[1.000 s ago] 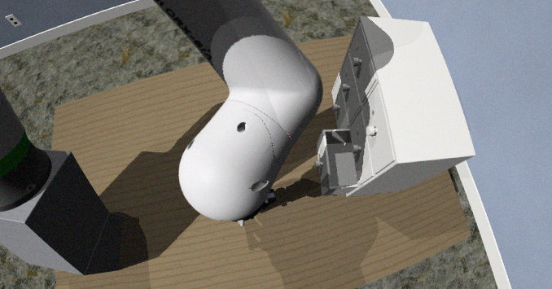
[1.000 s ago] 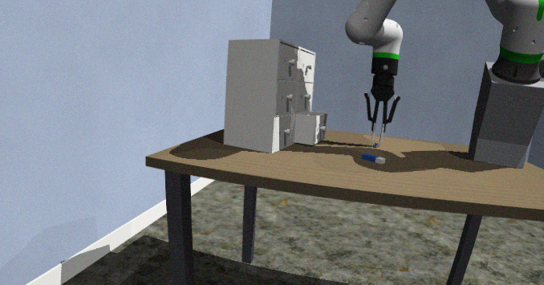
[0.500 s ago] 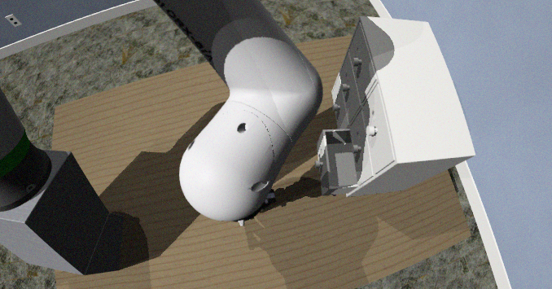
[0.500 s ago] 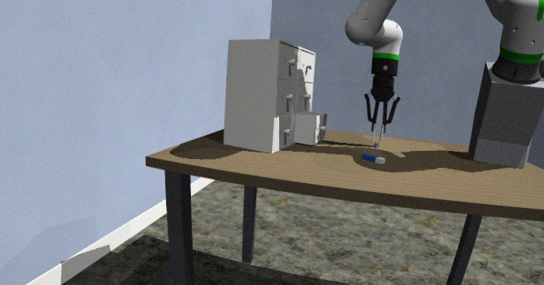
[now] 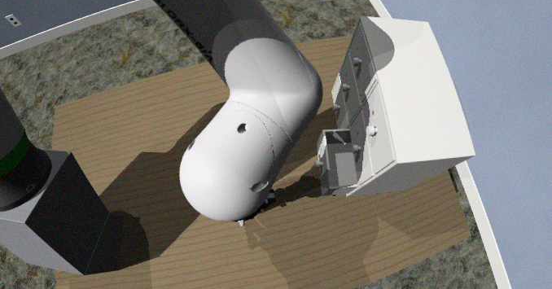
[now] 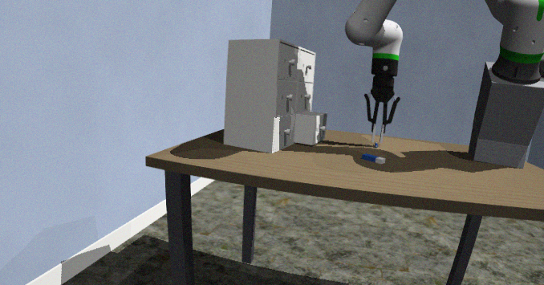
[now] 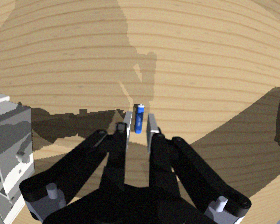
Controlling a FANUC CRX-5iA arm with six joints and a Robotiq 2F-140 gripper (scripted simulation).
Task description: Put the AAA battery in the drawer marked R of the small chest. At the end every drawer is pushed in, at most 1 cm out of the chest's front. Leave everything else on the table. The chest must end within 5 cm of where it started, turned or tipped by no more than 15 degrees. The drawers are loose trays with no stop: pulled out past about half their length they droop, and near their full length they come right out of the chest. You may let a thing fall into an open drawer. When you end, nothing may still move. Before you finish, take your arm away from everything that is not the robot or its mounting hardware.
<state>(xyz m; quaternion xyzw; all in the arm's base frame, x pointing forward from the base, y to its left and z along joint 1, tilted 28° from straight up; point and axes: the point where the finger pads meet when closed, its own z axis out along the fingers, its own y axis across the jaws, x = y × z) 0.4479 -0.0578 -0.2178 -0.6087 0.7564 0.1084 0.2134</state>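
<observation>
The AAA battery is 4 cm below my hand. The rest, counted from my hand: drawer 28 cm ahead, 2 cm below, 1 cm to the left.
</observation>
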